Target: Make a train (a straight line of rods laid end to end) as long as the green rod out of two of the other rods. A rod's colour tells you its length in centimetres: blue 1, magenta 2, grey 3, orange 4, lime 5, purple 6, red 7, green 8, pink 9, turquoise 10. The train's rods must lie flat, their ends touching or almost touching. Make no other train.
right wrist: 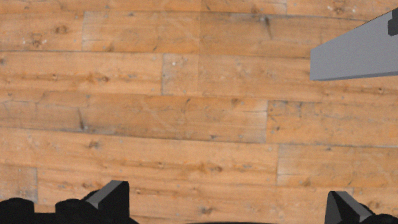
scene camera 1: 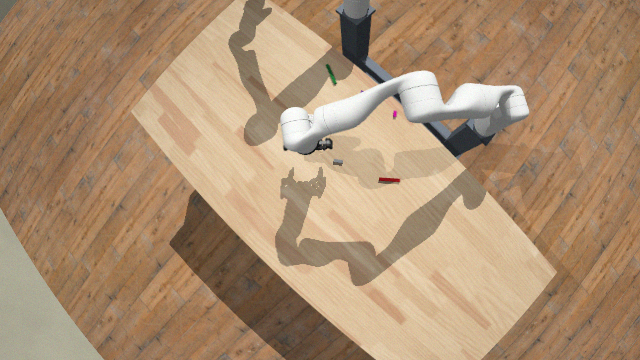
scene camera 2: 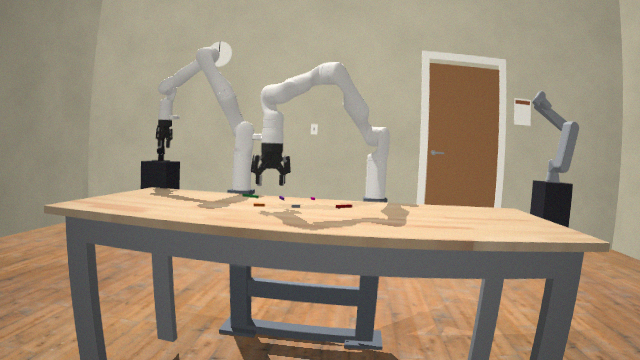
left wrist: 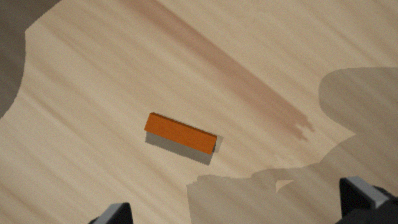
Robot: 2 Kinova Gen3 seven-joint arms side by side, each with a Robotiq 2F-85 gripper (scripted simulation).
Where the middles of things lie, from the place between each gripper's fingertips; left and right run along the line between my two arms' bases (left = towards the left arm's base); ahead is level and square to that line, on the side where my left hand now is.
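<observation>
Orange rod (left wrist: 157, 124): 51 cm ahead of my right hand, 68 cm to the left of it, 19 cm below it.
My left gripper (scene camera 2: 270, 185): 7 cm above the rod, 4 cm to the left of it. By its middle, the rod is nearer to my left gripper than to my right hand.
</observation>
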